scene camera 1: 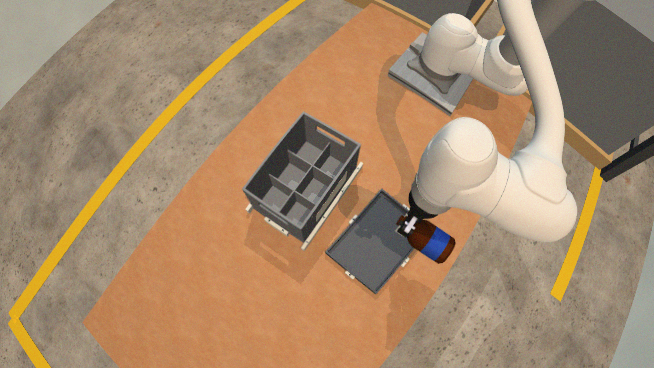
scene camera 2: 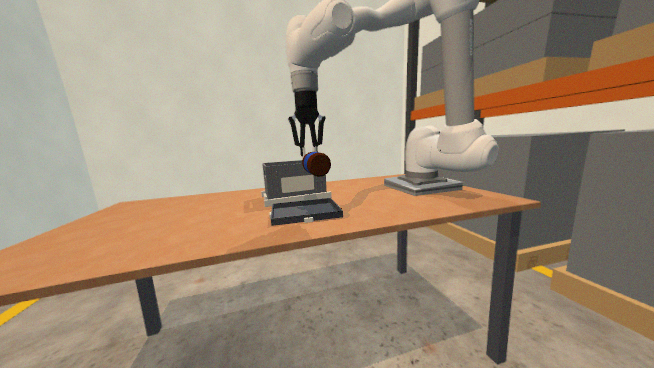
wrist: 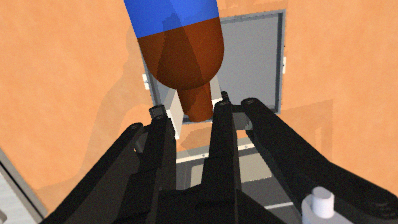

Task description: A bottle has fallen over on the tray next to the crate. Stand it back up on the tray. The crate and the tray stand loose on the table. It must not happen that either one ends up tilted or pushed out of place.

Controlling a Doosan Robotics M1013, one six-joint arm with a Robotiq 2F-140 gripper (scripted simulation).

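In scene camera 1 I see a dark grey tray. Scene camera 2 gives me the tray [320,209] as well, and the wrist view shows it too. On the tray, what I see at [scene camera 1: 371,248] and at [wrist: 228,72] is one and the same spot.
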